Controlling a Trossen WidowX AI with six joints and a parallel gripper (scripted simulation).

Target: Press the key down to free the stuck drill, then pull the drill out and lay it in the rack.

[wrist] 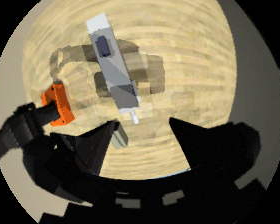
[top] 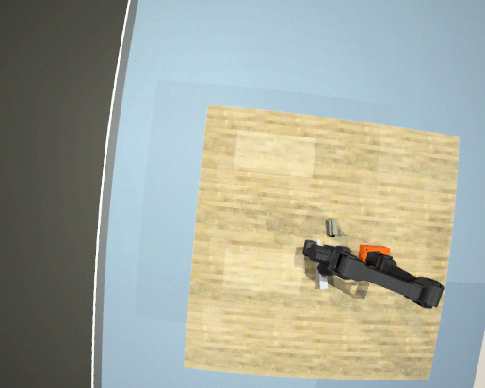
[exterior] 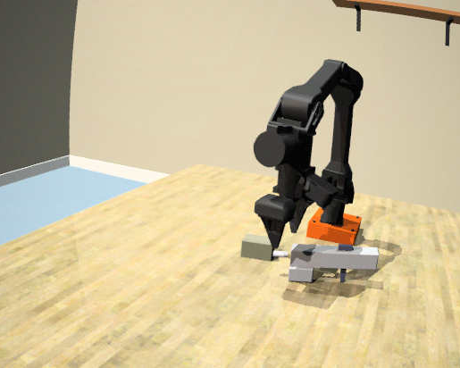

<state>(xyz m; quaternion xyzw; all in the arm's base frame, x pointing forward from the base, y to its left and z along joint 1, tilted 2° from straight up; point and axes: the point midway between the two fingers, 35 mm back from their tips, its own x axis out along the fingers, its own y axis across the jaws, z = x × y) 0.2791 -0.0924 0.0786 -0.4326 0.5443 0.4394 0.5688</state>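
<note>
My gripper tip is 20 mm past the drill, 40 mm to the right of it and 40 mm above it. Also, from my gripper tip: housing: 20 mm behind, 100 mm to the left, 40 mm below; then grey slatted rack: 90 mm behind, 70 mm to the right, 70 mm below; then thin dark blue key: 20 mm behind, 130 mm to the left, 30 mm below.
</note>
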